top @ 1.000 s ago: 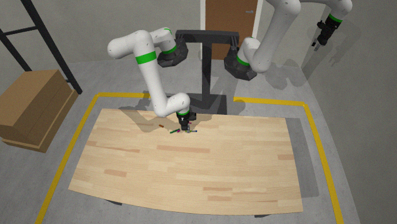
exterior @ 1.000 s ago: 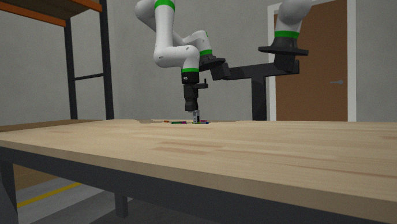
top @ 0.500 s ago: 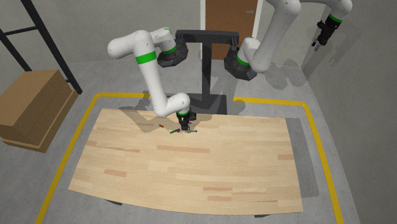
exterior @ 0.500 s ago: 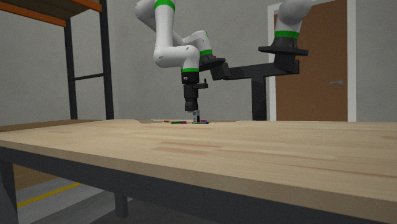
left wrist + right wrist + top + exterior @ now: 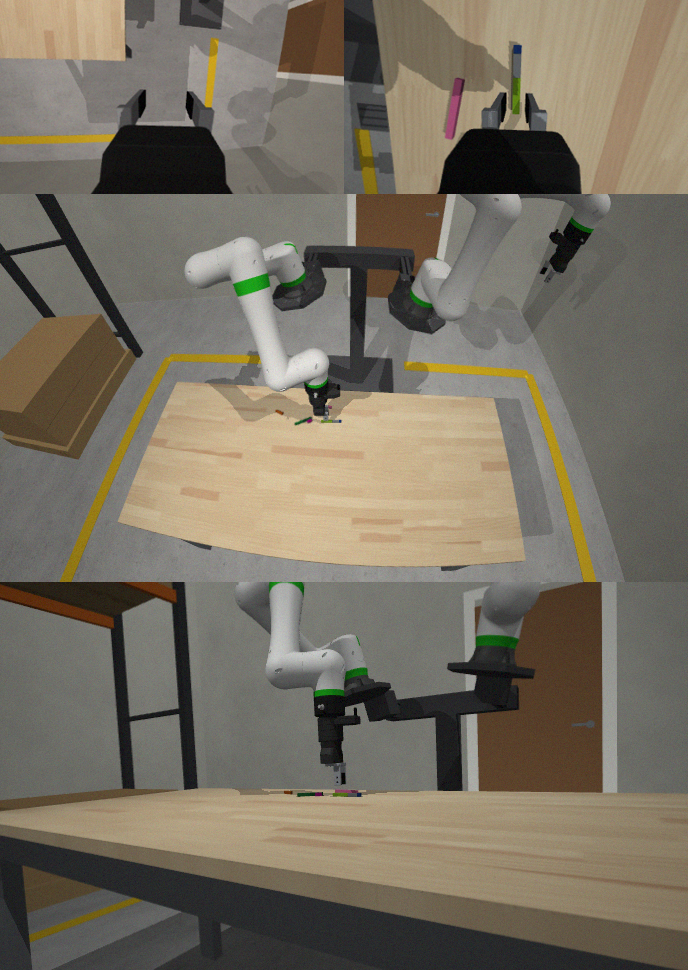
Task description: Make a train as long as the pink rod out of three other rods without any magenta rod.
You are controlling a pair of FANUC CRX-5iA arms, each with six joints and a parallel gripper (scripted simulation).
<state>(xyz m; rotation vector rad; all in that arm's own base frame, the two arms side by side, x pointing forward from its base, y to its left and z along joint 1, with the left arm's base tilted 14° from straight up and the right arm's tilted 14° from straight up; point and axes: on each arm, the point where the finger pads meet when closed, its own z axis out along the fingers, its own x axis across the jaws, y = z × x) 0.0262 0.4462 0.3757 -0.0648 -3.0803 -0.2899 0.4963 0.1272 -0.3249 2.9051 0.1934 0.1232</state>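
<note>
My right gripper is now 50 mm above the lime rod. From my right hand the other things lie so: magenta rod (80 mm to the right, 50 mm below, 20 mm ahead); grey rod (50 mm below, 40 mm to the left, 10 mm behind); blue rod (60 mm to the left, 50 mm below, 20 mm behind).
</note>
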